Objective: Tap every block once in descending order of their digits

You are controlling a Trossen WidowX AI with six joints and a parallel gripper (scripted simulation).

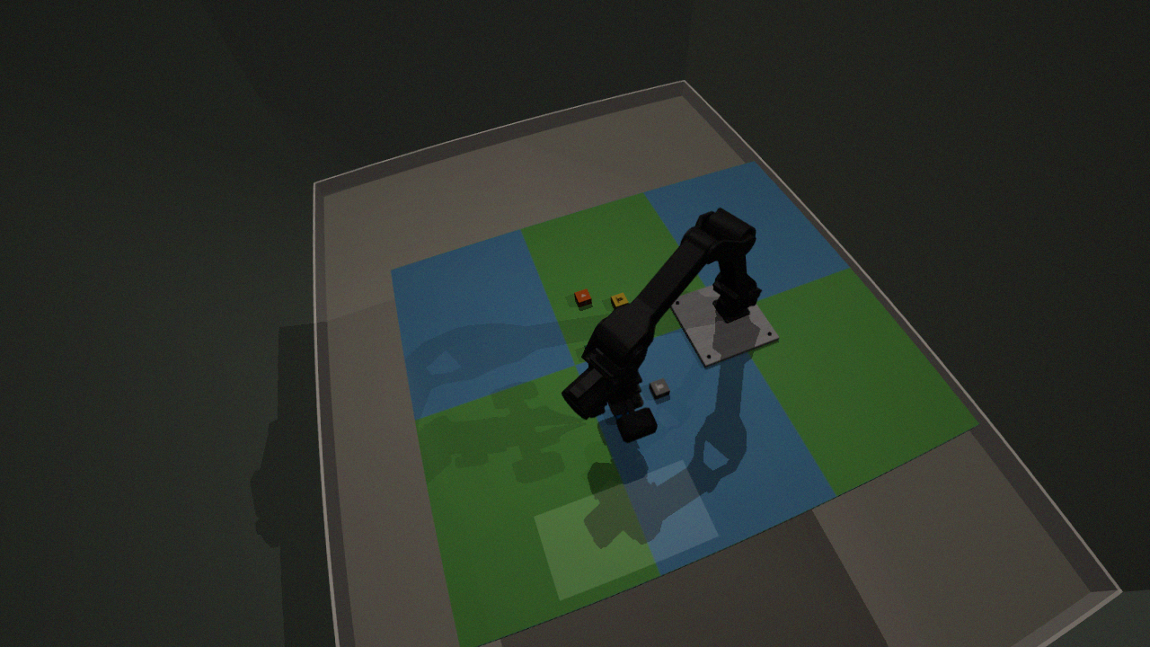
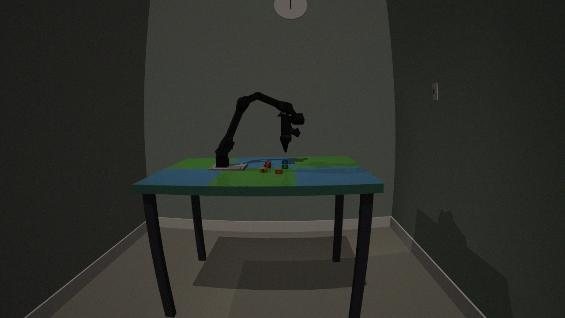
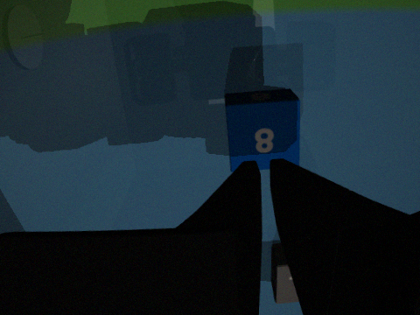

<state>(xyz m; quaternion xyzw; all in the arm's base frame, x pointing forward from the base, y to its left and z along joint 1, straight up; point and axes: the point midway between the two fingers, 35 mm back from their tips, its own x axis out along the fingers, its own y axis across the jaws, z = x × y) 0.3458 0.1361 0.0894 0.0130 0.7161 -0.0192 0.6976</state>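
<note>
The blue block is 1 cm behind my gripper tip, 1 cm to the right of it and 5 cm below it. Also, from my gripper tip: grey block: 10 cm behind, 2 cm to the right, 5 cm below; dark green block: 1 cm behind, 16 cm to the right, 5 cm below; red block: 10 cm behind, 14 cm to the right, 5 cm below.
</note>
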